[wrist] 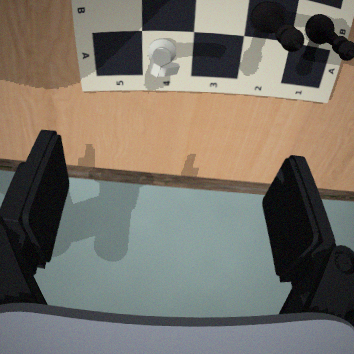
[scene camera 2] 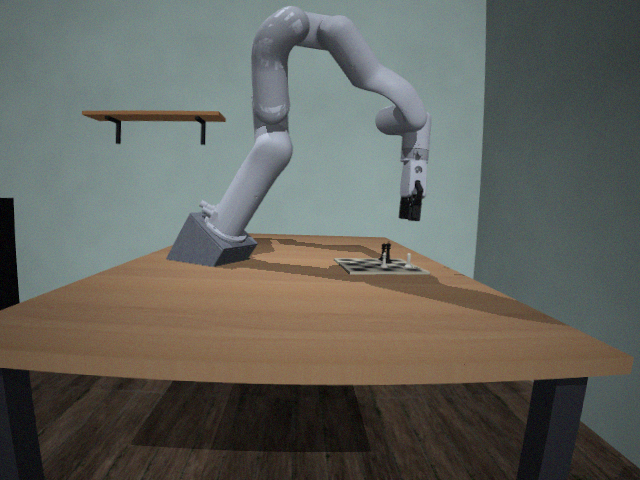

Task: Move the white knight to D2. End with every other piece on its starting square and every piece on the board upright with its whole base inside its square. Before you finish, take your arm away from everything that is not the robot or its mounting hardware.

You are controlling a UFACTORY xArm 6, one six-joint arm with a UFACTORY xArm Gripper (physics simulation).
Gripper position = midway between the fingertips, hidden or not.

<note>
In view: the gripper (scene camera 2: 408,219), a chessboard (scene camera 2: 352,265) and a black piece (wrist: 291,39).
The chessboard is seen too in the wrist view (wrist: 216,53). The gripper shows as well in the wrist view (wrist: 172,167).
</note>
